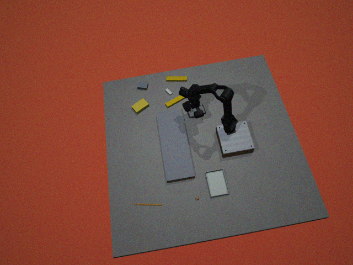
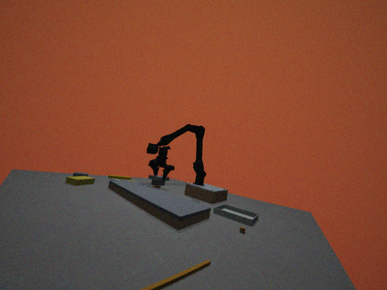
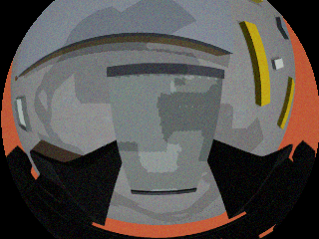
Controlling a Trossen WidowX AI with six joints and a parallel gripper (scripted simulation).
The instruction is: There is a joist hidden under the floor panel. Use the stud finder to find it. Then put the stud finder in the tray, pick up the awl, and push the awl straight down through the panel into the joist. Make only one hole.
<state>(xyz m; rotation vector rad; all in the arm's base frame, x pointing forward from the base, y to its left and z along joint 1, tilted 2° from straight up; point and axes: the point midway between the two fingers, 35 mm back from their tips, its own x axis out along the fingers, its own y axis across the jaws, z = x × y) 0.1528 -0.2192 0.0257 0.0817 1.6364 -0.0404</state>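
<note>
My gripper tip is now 10 mm past the stud finder and 30 mm above it. The rest, counted from my gripper tip: white piece (110 mm ahead, 280 mm to the right, 70 mm below); then awl (60 mm to the right, 60 mm below); then grey block (280 mm ahead, 410 mm to the right, 60 mm below).
</note>
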